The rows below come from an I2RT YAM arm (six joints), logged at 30 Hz.
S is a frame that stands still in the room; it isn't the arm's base.
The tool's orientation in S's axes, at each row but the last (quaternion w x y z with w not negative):
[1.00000 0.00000 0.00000 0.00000]
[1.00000 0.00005 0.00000 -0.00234]
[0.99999 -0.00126 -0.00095 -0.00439]
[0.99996 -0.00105 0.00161 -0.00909]
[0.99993 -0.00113 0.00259 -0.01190]
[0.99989 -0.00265 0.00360 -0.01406]
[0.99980 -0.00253 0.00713 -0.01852]
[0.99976 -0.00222 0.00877 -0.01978]
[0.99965 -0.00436 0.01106 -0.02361]
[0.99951 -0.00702 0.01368 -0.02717]
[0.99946 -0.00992 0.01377 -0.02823]
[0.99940 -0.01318 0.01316 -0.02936]
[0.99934 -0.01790 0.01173 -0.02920]
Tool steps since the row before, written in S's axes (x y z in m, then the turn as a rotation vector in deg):
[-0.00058 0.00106 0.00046 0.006 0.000 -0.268]
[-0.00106 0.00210 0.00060 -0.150 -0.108 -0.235]
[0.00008 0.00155 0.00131 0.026 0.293 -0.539]
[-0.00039 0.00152 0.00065 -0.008 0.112 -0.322]
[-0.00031 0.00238 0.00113 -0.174 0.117 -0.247]
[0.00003 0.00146 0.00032 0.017 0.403 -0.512]
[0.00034 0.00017 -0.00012 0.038 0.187 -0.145]
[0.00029 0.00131 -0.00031 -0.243 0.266 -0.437]
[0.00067 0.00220 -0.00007 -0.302 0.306 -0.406]
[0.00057 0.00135 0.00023 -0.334 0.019 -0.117]
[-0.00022 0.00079 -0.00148 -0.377 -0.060 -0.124]
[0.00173 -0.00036 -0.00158 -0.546 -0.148 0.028]
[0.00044 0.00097 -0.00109 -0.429 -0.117 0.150]
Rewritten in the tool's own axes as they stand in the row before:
[-0.00058 0.00106 0.00046 0.006 0.000 -0.268]
[-0.00107 0.00210 0.00060 -0.149 -0.109 -0.235]
[0.00007 0.00155 0.00131 0.022 0.295 -0.538]
[-0.00042 0.00151 0.00065 -0.009 0.113 -0.322]
[-0.00037 0.00237 0.00113 -0.175 0.113 -0.248]
[-0.00001 0.00146 0.00033 0.009 0.406 -0.510]
[0.00034 0.00018 -0.00011 0.033 0.189 -0.144]
[0.00024 0.00132 -0.00030 -0.246 0.258 -0.440]
[0.00057 0.00223 -0.00004 -0.307 0.295 -0.410]
[0.00049 0.00138 0.00026 -0.331 0.003 -0.126]
[-0.00022 0.00081 -0.00147 -0.370 -0.079 -0.136]
[0.00179 -0.00022 -0.00154 -0.537 -0.180 0.009]
[0.00041 0.00103 -0.00104 -0.425 -0.147 0.135]

